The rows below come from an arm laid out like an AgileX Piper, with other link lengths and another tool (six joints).
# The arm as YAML. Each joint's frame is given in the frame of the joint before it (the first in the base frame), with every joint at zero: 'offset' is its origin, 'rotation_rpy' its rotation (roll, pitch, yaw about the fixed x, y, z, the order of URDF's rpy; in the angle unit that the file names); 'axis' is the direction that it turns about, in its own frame. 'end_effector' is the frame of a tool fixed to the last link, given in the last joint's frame.
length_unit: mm
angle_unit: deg
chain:
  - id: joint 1
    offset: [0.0, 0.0, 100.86]
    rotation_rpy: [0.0, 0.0, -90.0]
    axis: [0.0, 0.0, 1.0]
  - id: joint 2
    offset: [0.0, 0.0, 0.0]
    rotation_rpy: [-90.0, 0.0, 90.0]
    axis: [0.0, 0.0, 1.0]
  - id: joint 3
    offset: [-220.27, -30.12, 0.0]
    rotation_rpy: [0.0, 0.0, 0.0]
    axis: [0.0, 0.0, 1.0]
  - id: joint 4
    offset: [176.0, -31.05, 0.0]
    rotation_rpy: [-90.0, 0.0, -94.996]
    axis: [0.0, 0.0, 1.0]
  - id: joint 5
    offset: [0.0, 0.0, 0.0]
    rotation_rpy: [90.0, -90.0, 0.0]
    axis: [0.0, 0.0, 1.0]
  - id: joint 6
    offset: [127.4, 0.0, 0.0]
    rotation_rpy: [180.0, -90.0, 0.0]
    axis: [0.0, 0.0, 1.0]
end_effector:
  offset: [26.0, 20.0, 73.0]
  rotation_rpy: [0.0, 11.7, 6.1]
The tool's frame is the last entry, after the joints.
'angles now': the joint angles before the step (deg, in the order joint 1, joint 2, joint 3, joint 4, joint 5, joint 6). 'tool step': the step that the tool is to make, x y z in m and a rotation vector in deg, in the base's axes. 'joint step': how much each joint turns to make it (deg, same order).
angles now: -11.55, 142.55, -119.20, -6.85, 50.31, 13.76
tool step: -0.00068, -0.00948, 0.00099, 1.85, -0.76, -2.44
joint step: -1.78, 0.00, -0.05, 2.05, -0.28, 0.05
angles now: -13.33, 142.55, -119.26, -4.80, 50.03, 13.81
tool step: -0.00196, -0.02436, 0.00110, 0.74, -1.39, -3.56
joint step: -3.31, 0.17, 0.00, 1.10, -1.32, 0.00
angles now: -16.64, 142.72, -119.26, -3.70, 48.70, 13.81
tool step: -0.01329, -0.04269, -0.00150, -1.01, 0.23, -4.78
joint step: -5.16, 0.23, 0.00, -1.09, -0.36, -0.01
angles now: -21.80, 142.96, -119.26, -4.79, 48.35, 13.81
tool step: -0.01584, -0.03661, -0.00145, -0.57, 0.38, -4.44
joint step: -4.67, 0.18, 0.00, -0.72, -0.07, 0.00
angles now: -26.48, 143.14, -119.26, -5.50, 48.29, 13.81
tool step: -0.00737, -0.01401, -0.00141, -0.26, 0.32, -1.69
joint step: -1.82, 0.17, 0.00, -0.40, 0.00, 0.00
